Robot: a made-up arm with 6 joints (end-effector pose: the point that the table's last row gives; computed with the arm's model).
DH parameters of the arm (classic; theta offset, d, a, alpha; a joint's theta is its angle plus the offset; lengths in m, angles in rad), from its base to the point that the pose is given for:
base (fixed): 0 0.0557 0 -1.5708
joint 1: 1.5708 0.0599 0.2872 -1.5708
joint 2: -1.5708 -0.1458 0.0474 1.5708
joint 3: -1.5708 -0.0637 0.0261 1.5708
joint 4: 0 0.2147 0.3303 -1.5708
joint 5: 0.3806 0 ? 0
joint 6: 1.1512 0 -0.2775 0
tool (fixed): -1.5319 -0.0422 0 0
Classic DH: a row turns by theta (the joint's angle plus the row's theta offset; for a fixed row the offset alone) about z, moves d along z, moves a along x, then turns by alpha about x.
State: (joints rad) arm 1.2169 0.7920 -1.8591 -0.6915 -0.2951 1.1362
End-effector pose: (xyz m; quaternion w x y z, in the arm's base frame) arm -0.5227 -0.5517 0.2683 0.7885 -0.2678 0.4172 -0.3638
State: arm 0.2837 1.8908 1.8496 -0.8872 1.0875 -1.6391
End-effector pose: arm 0.2645 -0.2415 -0.4794 0.0205 -0.7821 0.5418 0.3073
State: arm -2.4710 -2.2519 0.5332 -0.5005 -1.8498 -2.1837
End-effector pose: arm -0.5648 0.2635 0.4346 0.7780 0.4475 0.1708 -0.4066
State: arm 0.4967 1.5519 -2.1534 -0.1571 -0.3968 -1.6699
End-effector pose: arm -0.1296 -0.0848 -0.0645 0.2184 -0.1863 0.6157 0.7338
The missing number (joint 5, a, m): 0.1451
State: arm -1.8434 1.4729 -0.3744 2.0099 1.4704 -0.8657
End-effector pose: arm 0.0776 0.3906 -0.0070 0.3294 0.8289 0.4106 0.1892
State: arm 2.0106 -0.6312 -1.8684 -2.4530 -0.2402 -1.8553
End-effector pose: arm -0.3329 0.3605 0.0398 0.8827 0.0800 -0.4475 -0.1189
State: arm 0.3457 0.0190 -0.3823 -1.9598 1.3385 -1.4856
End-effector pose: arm -0.2728 -0.1759 -0.4505 0.3890 0.0645 0.9037 -0.1672
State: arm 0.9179 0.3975 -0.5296 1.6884 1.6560 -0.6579
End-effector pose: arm 0.1577 0.0709 0.1371 0.6974 -0.4546 -0.2117 0.5121
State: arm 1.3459 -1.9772 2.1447 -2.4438 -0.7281 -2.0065
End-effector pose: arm -0.2766 0.3791 -0.3188 0.7312 -0.4549 0.1844 -0.4738
